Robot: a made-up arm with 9 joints.
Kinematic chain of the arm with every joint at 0, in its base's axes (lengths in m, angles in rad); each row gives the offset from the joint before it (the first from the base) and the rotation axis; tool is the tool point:
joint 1: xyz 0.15 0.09 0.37 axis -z
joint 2: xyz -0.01 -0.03 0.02 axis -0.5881 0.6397 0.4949
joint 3: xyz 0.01 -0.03 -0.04 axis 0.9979 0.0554 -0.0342
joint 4: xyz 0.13 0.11 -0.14 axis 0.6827 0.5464 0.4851
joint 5: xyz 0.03 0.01 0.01 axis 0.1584 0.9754 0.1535
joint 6: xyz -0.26 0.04 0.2 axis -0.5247 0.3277 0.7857
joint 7: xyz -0.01 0 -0.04 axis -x
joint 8: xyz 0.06 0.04 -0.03 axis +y
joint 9: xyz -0.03 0.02 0 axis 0.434 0.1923 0.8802
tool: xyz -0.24 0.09 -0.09
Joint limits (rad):
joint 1: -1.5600..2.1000
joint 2: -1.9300..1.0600
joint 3: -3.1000..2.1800
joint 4: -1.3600..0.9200
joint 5: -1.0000..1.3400
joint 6: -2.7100..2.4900
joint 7: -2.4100..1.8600
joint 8: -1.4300..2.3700
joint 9: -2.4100..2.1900
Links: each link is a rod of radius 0.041 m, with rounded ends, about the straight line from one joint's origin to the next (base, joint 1, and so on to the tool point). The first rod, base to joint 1, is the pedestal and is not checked.
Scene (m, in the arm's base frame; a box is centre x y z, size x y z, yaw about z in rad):
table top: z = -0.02
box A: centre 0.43 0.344 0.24 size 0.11 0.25 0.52 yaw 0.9
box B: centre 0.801 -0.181 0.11 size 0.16 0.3 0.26 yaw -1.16
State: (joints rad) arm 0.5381 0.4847 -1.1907 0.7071 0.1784 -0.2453 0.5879 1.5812 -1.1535
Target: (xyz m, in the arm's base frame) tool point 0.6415 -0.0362 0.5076
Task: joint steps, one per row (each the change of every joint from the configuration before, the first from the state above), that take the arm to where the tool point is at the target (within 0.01 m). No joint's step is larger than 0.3 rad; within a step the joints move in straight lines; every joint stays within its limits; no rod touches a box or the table.
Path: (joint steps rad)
1: 0.2843 0.0961 -0.0070 0.0426 0.0152 0.0582 -0.0490 -0.0517 -0.1219
2: 0.2842 0.0962 -0.0069 0.0426 0.0152 0.0582 -0.0490 -0.0517 -0.1218
3: 0.2843 0.0961 -0.0070 0.0425 0.0153 0.0582 -0.0490 -0.0518 -0.1219
4: 0.2843 0.0961 -0.0069 0.0426 0.0152 0.0581 -0.0491 -0.0517 -0.1218
5: 0.2842 0.0962 -0.0070 0.0426 0.0152 0.0582 -0.0490 -0.0517 -0.1219
6: -0.2519 -0.2076 0.0615 0.0000 0.1237 -0.1004 -0.0800 0.1029 0.1968
7: -0.2520 -0.2076 0.0615 0.0000 0.1236 -0.1004 -0.0799 0.1028 0.1968
8: -0.2519 -0.2075 0.0615 0.0000 0.1237 -0.1004 -0.0800 0.1029 0.1968
9: -0.2520 -0.2076 0.0615 0.0000 0.1236 -0.1004 -0.0800 0.1029 0.1968
10: -0.2520 -0.2076 0.0616 0.0000 0.1237 -0.1004 -0.0800 0.1029 0.1967

